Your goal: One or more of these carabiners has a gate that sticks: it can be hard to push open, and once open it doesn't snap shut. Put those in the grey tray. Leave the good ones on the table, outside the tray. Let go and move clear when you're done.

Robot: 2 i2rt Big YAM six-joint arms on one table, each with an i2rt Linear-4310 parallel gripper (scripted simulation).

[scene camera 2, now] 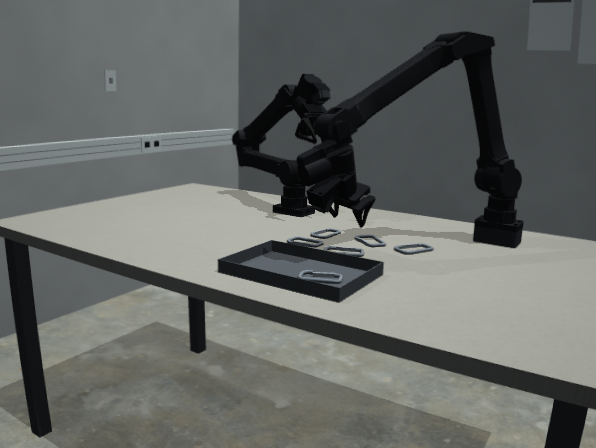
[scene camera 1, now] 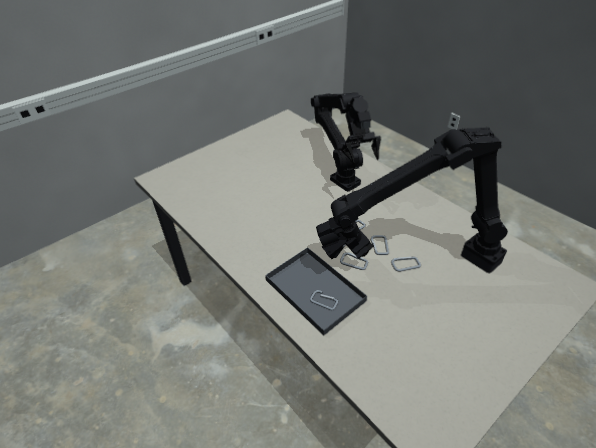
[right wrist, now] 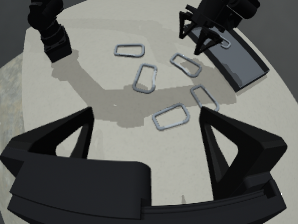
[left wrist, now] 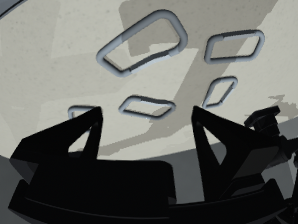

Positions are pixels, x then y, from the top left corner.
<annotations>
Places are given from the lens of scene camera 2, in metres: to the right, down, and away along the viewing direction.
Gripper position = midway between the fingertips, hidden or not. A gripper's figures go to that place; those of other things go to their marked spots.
my left gripper [scene camera 2: 348, 221]: 0.12, -0.01, 1.31
grey tray [scene camera 2: 274, 263]: -0.05, 0.09, 1.23
</annotations>
